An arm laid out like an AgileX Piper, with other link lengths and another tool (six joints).
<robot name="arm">
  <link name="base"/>
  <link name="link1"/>
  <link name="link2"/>
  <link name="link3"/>
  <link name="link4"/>
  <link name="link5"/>
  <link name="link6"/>
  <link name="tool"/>
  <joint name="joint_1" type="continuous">
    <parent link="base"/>
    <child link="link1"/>
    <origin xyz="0 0 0.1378"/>
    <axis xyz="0 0 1"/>
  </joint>
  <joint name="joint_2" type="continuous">
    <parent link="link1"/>
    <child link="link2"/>
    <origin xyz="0 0 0"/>
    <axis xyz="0 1 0"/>
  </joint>
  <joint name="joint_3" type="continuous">
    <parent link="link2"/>
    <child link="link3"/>
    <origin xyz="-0.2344 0 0.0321"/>
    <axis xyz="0 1 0"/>
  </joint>
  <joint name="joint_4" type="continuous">
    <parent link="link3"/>
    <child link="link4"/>
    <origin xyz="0.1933 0 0.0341"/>
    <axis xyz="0.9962 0 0.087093"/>
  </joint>
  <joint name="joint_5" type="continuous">
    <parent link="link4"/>
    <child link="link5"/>
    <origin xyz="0 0 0"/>
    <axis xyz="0 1 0"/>
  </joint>
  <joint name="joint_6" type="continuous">
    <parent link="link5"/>
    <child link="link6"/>
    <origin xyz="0.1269 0 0.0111"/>
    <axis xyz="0.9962 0 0.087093"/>
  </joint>
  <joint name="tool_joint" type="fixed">
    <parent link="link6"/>
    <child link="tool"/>
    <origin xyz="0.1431 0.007 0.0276" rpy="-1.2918 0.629 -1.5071"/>
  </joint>
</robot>
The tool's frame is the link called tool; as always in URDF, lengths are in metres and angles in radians. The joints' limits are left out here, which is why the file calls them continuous.
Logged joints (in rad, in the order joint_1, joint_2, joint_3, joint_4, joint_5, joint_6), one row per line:
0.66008 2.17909 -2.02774 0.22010 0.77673 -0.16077
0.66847 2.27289 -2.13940 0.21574 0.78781 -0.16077
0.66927 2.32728 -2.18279 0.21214 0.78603 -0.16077
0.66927 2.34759 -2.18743 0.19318 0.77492 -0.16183
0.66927 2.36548 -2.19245 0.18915 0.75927 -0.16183
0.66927 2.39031 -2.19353 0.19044 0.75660 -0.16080
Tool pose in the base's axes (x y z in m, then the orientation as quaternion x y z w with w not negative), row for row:
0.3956 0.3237 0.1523 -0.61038 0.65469 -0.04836 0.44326
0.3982 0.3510 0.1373 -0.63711 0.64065 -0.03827 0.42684
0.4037 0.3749 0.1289 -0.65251 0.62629 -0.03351 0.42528
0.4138 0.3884 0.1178 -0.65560 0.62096 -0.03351 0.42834
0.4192 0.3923 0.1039 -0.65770 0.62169 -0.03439 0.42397
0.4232 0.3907 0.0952 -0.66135 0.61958 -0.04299 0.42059
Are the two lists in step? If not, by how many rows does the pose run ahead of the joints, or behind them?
The pose runs 2 rows behind the joints: the pose in row i belongs to the joints in row i - 2.
